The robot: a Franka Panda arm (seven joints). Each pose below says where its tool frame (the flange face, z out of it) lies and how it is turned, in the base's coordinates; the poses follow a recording.
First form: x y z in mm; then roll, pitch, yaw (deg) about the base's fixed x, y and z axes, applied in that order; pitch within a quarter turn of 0, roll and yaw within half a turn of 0.
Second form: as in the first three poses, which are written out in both.
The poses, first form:
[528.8 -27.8 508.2 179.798 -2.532 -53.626]
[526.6 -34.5 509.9 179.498 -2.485 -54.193]
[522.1 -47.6 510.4 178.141 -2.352 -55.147]
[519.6 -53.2 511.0 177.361 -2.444 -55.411]
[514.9 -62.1 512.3 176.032 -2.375 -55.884]
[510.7 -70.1 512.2 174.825 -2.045 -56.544]
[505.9 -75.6 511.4 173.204 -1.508 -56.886]
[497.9 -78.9 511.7 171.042 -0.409 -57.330]
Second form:
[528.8 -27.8 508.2 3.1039 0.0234 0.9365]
[526.6 -34.5 509.9 3.1013 0.0183 0.9464]
[522.1 -47.6 510.4 3.0894 -0.0032 0.9631]
[519.6 -53.2 511.0 3.0803 -0.0137 0.9677]
[514.9 -62.1 512.3 3.0684 -0.0341 0.9755]
[510.7 -70.1 512.2 3.0620 -0.0557 0.9863]
[505.9 -75.6 511.4 3.0546 -0.0849 0.9907]
[497.9 -78.9 511.7 3.0507 -0.1276 0.9953]

